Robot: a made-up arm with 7 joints.
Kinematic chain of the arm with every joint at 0, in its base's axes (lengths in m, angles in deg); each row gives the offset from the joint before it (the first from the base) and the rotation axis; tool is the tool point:
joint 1: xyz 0 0 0.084 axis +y
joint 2: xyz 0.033 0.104 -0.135 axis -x
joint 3: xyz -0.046 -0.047 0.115 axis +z
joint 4: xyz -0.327 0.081 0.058 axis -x
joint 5: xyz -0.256 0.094 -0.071 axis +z
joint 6: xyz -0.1 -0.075 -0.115 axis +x
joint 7: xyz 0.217 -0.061 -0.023 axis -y
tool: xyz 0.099 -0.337 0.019
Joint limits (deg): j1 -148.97..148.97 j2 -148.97..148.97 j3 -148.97..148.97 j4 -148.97..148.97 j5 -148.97..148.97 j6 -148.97..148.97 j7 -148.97..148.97
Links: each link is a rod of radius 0.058 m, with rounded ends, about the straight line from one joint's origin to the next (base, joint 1, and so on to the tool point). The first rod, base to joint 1, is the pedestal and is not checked.
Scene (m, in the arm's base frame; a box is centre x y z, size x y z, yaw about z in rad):
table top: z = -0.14
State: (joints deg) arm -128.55 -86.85 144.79 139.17 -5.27 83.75 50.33
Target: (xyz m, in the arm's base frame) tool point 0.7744 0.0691 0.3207
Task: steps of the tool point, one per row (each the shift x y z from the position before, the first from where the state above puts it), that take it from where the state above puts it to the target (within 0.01 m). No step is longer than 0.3 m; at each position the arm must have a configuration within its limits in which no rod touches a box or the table.
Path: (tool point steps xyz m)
1: 0.2614 0.0193 0.0718
2: 0.2561 0.0956 0.0029
3: 0.2093 0.1547 -0.0672
4: 0.1307 0.1873 -0.1222
5: 0.0368 0.1895 -0.1503

